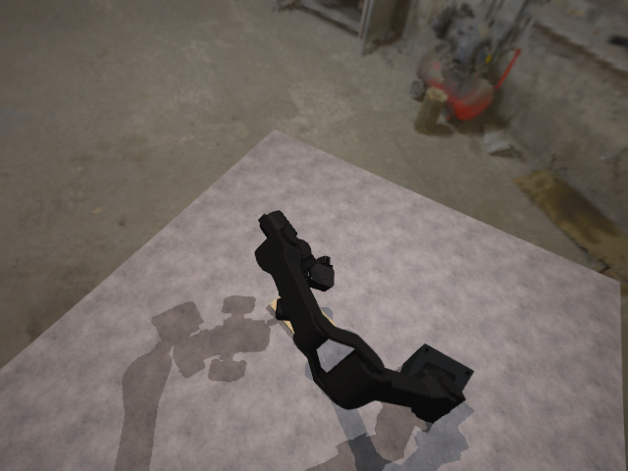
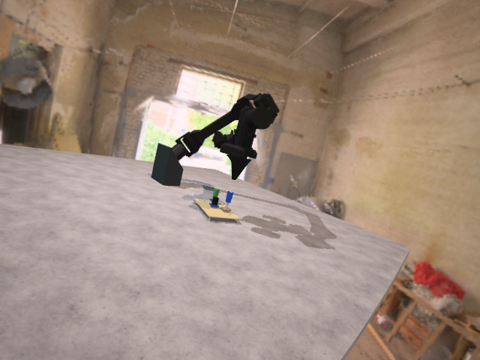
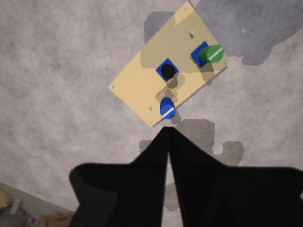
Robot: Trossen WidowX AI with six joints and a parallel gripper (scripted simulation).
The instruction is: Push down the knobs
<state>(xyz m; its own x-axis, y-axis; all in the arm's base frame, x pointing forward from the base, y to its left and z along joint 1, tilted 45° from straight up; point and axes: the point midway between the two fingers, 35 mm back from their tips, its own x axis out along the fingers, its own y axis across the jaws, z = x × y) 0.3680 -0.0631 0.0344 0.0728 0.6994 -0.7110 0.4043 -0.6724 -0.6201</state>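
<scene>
Right now my gripper tip is 5 cm above the blue knob. From my gripper tip the other things lie so: potentiometer 8 cm below, 8 cm behind, 2 cm to the left.
</scene>
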